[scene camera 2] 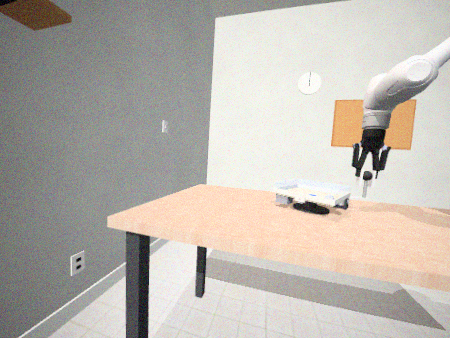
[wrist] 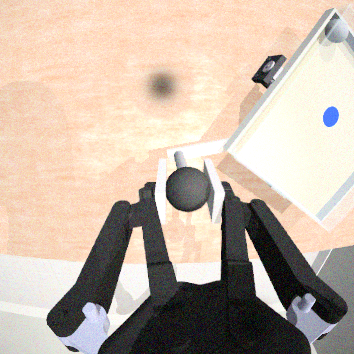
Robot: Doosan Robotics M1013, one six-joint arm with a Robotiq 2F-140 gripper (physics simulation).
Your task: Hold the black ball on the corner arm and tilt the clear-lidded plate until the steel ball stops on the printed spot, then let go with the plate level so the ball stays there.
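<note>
My gripper point(scene camera 2: 367, 176) point(wrist: 184, 171) is shut on the black ball point(scene camera 2: 368, 175) point(wrist: 187, 189), with one white pad on either side of it. Below the ball is a thin grey stem point(scene camera 2: 364, 189) point(wrist: 179, 159) on a white arm point(wrist: 202, 148) that runs to the nearest corner of the plate. The clear-lidded plate point(scene camera 2: 331, 200) point(wrist: 295, 145) stands on a black round base point(scene camera 2: 311, 207); its exact tilt is hard to tell. The steel ball point(wrist: 336, 30) lies in the plate's top corner in the wrist view, away from the blue printed spot point(scene camera 2: 313, 195) point(wrist: 331, 116).
A small black block point(wrist: 269, 70) sits beside the plate's side wall. The plate stands near the far edge of the wooden table point(scene camera 2: 225, 220) point(wrist: 75, 125). The gripper is to the right of the plate in the scene view, above tabletop height.
</note>
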